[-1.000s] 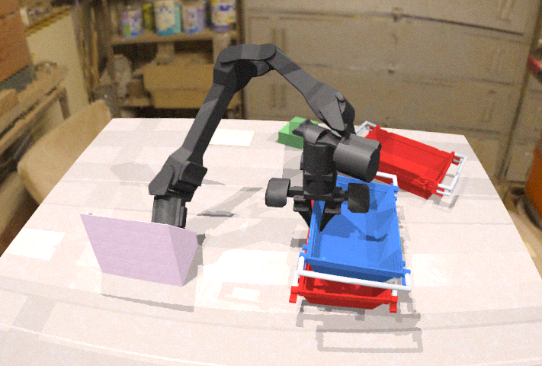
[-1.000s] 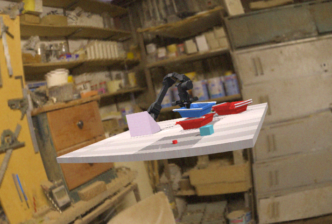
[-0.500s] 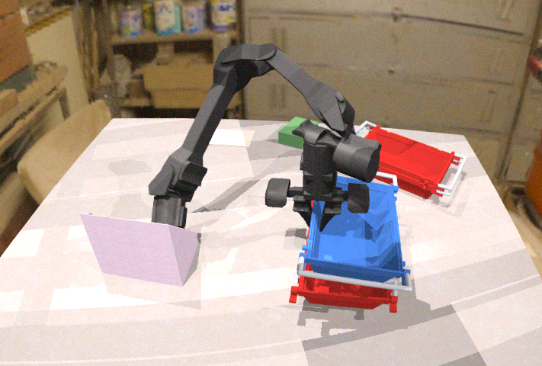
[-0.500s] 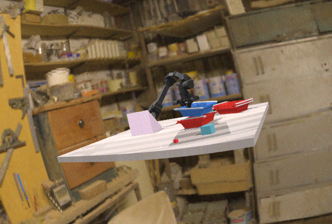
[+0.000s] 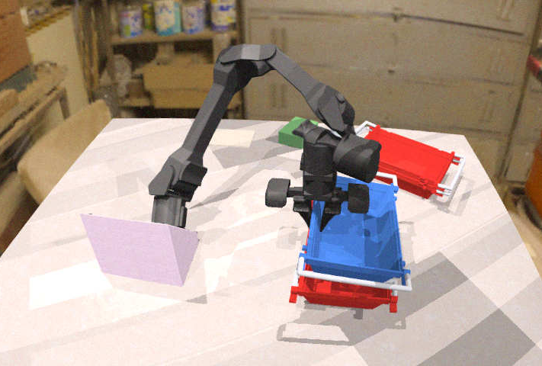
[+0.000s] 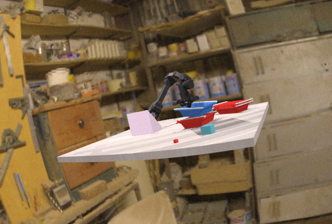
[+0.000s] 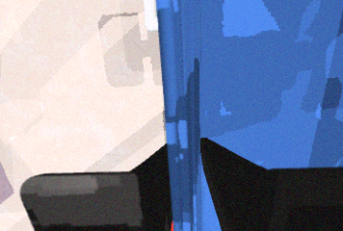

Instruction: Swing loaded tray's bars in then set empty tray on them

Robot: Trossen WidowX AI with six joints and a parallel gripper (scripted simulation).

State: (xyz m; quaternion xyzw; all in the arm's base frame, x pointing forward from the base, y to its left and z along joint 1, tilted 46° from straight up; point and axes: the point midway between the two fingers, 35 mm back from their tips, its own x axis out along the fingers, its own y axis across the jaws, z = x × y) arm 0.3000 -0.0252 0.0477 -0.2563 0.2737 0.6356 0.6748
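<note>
My gripper tip is 7 cm short of the blue tray and 3 cm below it. From my gripper tip the other things lie so: teal cube (26 cm ahead, 39 cm to the right, 7 cm below).
</note>
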